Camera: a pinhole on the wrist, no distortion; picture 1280 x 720 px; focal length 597.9 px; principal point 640.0 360.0 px. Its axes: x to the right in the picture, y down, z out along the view. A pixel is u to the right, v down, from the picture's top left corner.
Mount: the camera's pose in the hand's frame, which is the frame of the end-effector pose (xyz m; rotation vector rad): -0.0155 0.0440 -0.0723 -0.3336 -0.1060 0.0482
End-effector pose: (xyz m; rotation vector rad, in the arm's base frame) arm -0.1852 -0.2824 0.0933 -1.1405 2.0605 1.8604
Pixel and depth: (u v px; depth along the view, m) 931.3 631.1 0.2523
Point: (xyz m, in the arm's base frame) -0.4361 -0.2025 0.2115
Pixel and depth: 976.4 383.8 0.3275
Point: -0.4753 -0.1241 0.1019
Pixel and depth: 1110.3 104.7 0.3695
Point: -0.5041 -0.0673 -0.0935
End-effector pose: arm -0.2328 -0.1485 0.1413 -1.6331 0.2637 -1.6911
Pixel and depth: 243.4 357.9 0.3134
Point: -0.0238 -0.0065 -0.1045
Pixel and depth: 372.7 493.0 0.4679
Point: 0.1310 -0.0578 -0.1958
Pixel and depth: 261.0 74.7 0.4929
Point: 0.1193 0.2667 -0.0510
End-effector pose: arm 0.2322 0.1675 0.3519 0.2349 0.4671 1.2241
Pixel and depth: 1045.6 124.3 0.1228
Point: 0.2409 0.2386 0.4172
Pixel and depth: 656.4 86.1 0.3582
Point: 0.3648 0.1548 0.6448
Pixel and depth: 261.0 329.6 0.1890
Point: 0.1618 0.0579 0.5081
